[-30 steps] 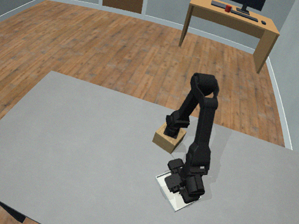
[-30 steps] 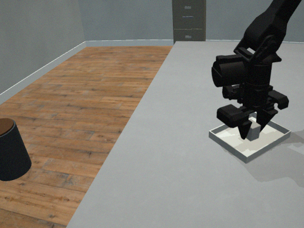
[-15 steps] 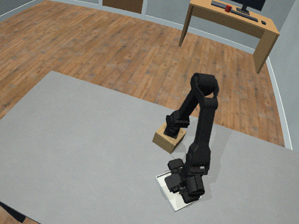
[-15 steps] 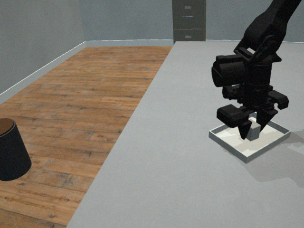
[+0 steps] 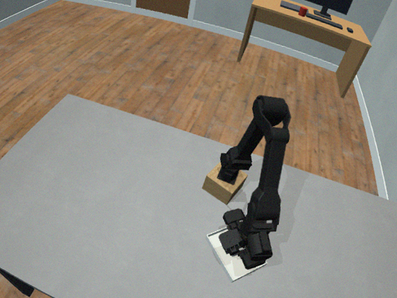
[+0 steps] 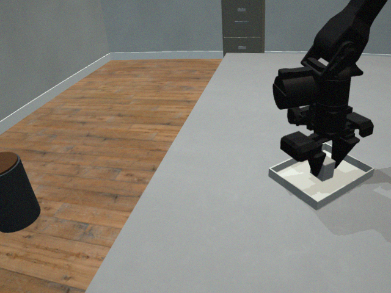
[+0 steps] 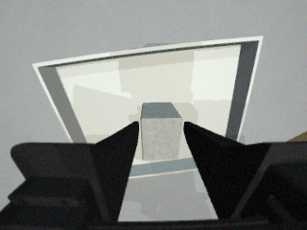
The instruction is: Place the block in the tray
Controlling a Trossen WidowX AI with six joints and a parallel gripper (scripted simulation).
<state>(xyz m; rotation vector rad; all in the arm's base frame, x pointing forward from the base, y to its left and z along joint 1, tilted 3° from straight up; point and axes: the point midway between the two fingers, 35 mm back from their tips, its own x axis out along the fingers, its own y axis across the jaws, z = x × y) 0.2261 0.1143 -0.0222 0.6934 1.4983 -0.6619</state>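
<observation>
My hand is 2 cm above the grey block. Also, from my hand: white tray (4 cm below).
</observation>
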